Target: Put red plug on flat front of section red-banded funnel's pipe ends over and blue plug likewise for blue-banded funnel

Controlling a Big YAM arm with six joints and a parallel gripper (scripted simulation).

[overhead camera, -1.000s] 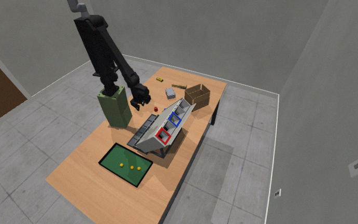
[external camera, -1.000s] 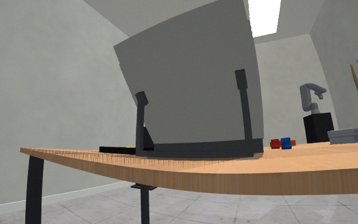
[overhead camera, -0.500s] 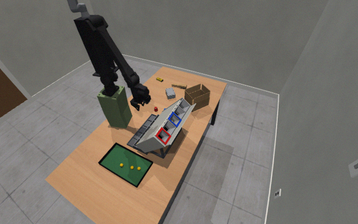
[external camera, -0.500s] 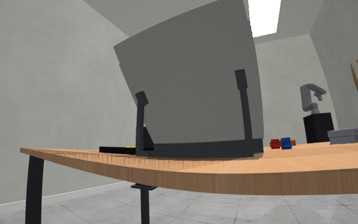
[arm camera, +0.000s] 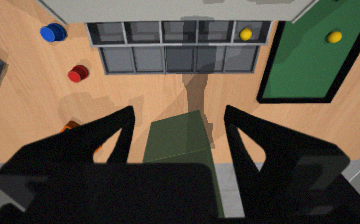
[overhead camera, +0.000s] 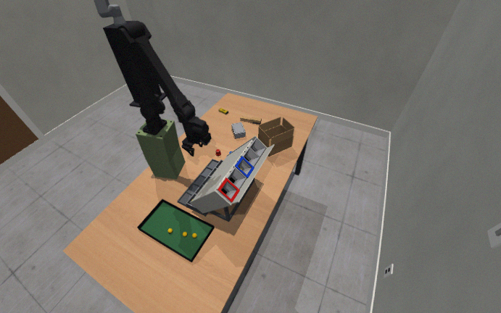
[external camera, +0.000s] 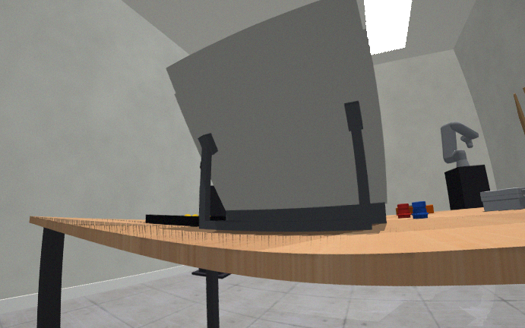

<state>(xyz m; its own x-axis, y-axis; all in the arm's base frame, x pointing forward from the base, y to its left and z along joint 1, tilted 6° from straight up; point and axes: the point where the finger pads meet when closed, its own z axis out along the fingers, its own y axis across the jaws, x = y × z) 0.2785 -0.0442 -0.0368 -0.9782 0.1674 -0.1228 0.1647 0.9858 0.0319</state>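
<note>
The green marble tray is 33 cm to the right of my hand, 30 cm below it and 3 cm behind it. The rest, counted from my hand: grey cover 14 cm ahead, 10 cm below, 2 cm to the right; cardboard box 48 cm to the left, 34 cm ahead, 24 cm below; grey case 53 cm to the left, 28 cm below, 3 cm ahead.
</note>
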